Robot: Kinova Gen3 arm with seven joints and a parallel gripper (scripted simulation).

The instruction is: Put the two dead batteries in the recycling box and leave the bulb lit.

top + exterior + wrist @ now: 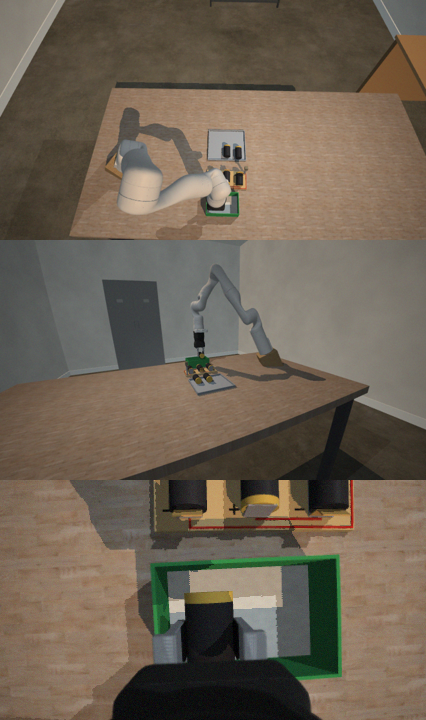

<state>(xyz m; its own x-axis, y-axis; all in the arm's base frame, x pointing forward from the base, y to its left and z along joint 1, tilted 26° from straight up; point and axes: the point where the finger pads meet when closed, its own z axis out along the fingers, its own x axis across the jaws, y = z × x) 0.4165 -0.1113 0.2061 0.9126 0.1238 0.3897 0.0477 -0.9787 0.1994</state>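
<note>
Now: hand 70 mm above the green recycling box, 30 mm short of it and 10 mm to the right of it. Also, from my hand: grey tray: 330 mm to the left, 80 mm below, 30 mm ahead.
</note>
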